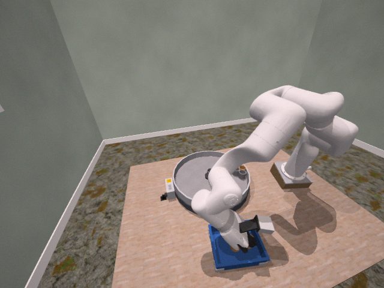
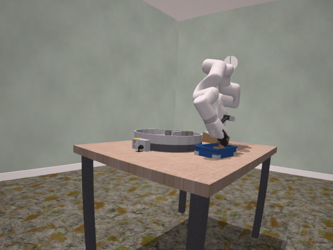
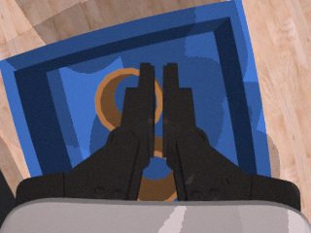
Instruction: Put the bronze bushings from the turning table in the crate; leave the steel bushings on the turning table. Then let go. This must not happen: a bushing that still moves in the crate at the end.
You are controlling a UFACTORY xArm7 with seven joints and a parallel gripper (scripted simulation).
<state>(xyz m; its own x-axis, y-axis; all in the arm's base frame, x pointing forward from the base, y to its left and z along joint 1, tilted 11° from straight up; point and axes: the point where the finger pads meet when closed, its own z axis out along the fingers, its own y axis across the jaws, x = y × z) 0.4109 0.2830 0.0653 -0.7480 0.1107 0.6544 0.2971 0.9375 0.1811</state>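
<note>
The blue crate is 40 mm below my hand, 40 mm ahead of it and 20 mm to the right of it.
</note>
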